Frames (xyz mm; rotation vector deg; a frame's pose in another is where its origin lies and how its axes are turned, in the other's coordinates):
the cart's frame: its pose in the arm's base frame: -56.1 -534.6 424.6 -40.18 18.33 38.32
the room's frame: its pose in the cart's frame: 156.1 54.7 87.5 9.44 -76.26 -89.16
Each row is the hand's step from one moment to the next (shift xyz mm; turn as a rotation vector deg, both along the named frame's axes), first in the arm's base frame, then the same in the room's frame.
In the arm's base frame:
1: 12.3 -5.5 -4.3 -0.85 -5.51 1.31
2: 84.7 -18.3 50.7 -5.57 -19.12 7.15
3: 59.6 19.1 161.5 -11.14 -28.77 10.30
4: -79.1 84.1 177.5 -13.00 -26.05 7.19
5: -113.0 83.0 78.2 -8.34 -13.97 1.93
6: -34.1 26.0 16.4 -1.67 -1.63 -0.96
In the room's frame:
1: -0.2 -1.1 -14.1 2.74 -4.99 -0.65
2: 68.1 27.3 -68.5 11.47 -17.76 0.82
3: 156.1 74.9 -3.0 16.34 -27.89 3.61
4: 126.7 83.0 147.9 12.27 -26.84 5.31
5: 28.0 47.5 150.8 4.53 -15.34 3.55
6: 1.4 13.6 43.8 -0.71 -2.31 0.72

